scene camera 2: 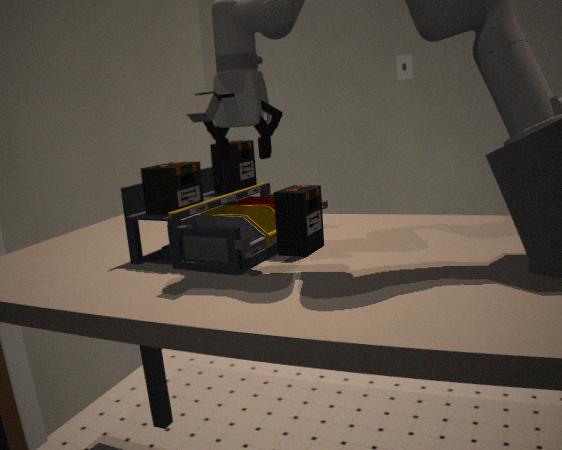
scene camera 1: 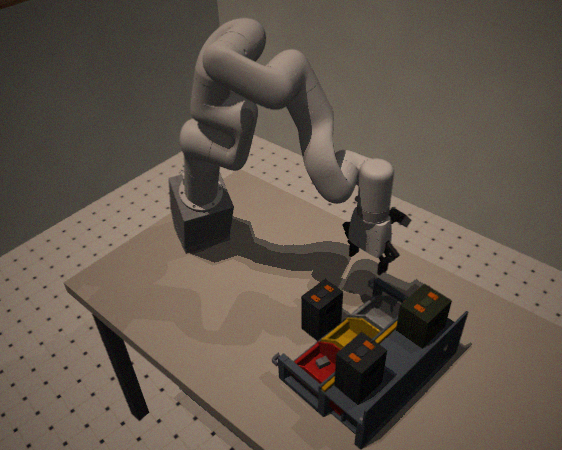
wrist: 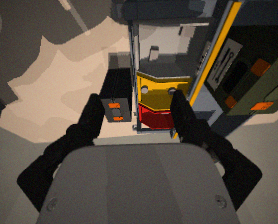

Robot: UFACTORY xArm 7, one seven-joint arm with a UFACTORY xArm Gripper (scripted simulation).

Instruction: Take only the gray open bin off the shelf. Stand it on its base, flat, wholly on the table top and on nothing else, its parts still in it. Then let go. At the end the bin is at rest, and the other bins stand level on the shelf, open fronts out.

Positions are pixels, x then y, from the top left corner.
Labels:
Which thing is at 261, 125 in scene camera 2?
The gripper.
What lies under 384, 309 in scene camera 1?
A gray open bin.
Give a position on a yellow bin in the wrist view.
At 157, 98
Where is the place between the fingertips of the gripper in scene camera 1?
At 367, 263

